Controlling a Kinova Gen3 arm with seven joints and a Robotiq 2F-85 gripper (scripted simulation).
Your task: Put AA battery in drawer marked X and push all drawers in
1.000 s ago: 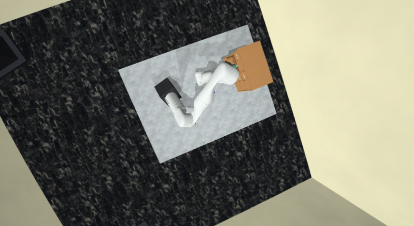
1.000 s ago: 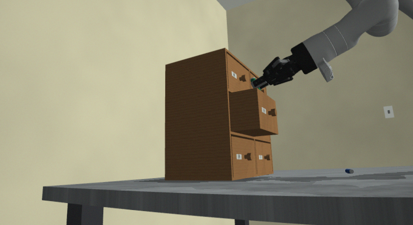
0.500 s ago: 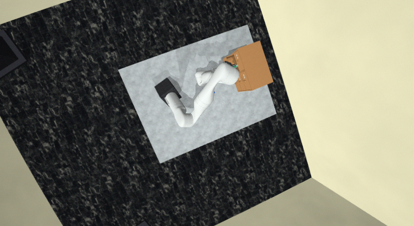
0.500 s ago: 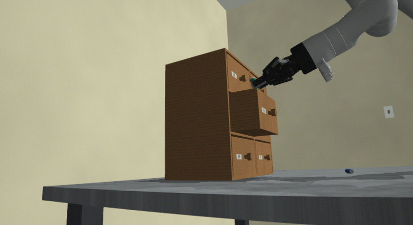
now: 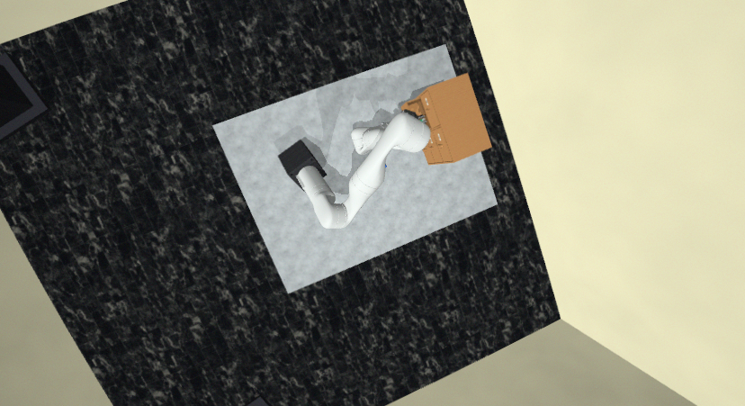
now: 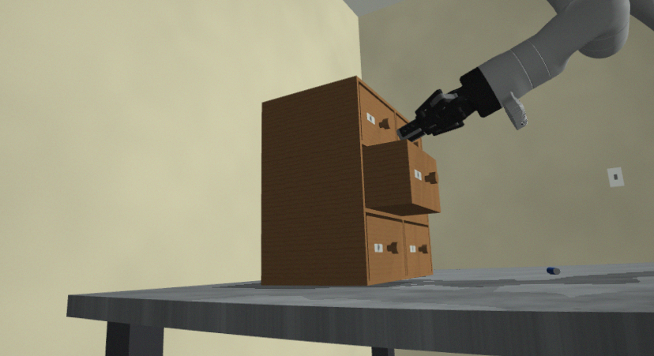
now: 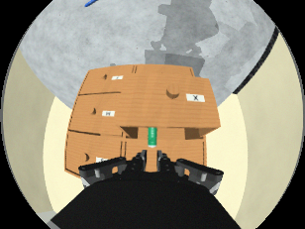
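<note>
Right now my hand is 40 mm above the green AA battery and 10 mm short of it. From my hand the other things lie so: blue AA battery (240 mm below, 200 mm behind, 80 mm to the right).
</note>
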